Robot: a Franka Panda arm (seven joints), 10 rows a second.
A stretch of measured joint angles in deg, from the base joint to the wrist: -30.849, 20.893, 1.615, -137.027, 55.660, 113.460, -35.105; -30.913, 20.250, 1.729, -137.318, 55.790, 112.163, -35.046; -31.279, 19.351, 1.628, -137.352, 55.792, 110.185, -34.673; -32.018, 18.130, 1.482, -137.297, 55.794, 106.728, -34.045; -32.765, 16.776, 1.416, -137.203, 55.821, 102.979, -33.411; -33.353, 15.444, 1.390, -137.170, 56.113, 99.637, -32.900; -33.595, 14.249, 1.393, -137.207, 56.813, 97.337, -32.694; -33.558, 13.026, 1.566, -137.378, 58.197, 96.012, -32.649; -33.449, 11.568, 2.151, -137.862, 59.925, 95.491, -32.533; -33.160, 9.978, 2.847, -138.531, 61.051, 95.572, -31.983; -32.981, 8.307, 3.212, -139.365, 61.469, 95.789, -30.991
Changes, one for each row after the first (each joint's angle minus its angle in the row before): -0.064, -0.643, 0.114, -0.291, 0.130, -1.297, 0.059; -0.366, -0.899, -0.101, -0.034, 0.002, -1.978, 0.373; -0.739, -1.221, -0.146, 0.055, 0.002, -3.457, 0.628; -0.747, -1.354, -0.066, 0.094, 0.027, -3.749, 0.634; -0.588, -1.332, -0.026, 0.033, 0.292, -3.342, 0.511; -0.242, -1.195, 0.003, -0.037, 0.700, -2.300, 0.206; 0.037, -1.223, 0.173, -0.171, 1.384, -1.325, 0.045; 0.109, -1.458, 0.585, -0.484, 1.728, -0.521, 0.116; 0.289, -1.590, 0.696, -0.669, 1.126, 0.081, 0.550; 0.179, -1.671, 0.365, -0.834, 0.418, 0.217, 0.992
